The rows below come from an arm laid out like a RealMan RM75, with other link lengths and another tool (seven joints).
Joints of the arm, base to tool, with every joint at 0 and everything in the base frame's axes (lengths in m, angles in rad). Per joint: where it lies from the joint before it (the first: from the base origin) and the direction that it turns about. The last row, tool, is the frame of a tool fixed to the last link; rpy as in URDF.
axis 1: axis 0 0 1 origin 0.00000 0.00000 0.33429
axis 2: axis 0 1 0 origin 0.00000 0.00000 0.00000
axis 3: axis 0 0 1 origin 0.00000 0.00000 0.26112
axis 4: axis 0 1 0 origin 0.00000 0.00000 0.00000
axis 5: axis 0 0 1 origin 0.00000 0.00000 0.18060
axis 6: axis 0 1 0 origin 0.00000 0.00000 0.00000
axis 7: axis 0 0 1 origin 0.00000 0.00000 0.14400
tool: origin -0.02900 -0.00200 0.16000 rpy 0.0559 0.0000 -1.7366
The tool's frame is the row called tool.
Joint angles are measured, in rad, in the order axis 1, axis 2, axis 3, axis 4, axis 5, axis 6, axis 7. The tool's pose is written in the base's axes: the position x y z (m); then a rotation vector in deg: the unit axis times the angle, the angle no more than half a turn. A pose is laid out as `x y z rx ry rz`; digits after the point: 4 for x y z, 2 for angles.
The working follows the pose.
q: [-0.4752, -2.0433, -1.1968, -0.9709, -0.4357, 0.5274, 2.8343]
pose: -0.3327 0.4153 -0.1076 -16.96 -145.03 -40.93
Where each joint sits with the arm in this pose, in the base's axes (m; each line is computed from the numbers above, not from the rounded line before):
axis 1: 0.0000 0.0000 0.3343
axis 2: 0.0000 0.0000 0.3343
axis 3: -0.2067 0.1064 0.2154
axis 4: -0.2067 0.1064 0.2154
axis 5: -0.2020 0.2600 0.1206
axis 6: -0.2020 0.2600 0.1206
axis 7: -0.2565 0.3441 0.0172
the tool: -0.3327 0.4153 -0.1076

